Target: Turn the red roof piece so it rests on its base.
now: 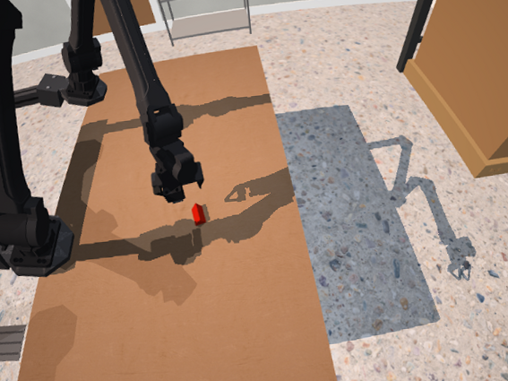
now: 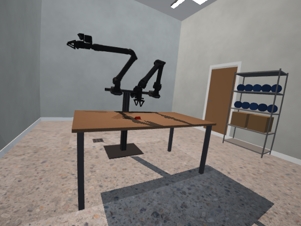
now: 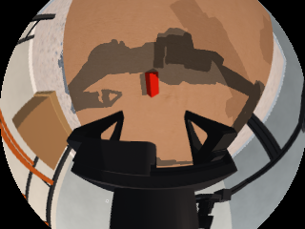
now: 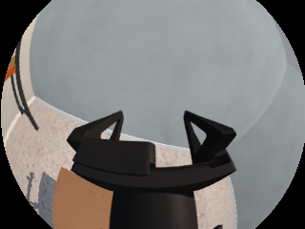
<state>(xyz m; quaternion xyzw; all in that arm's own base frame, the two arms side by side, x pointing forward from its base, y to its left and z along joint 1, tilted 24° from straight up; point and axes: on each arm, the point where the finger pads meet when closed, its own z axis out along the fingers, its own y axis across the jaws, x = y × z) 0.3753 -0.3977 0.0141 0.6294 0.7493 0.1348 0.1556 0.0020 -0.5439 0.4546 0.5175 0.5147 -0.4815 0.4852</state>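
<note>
My left hand is 15 cm above the red roof piece and 1 cm short of it.
</note>
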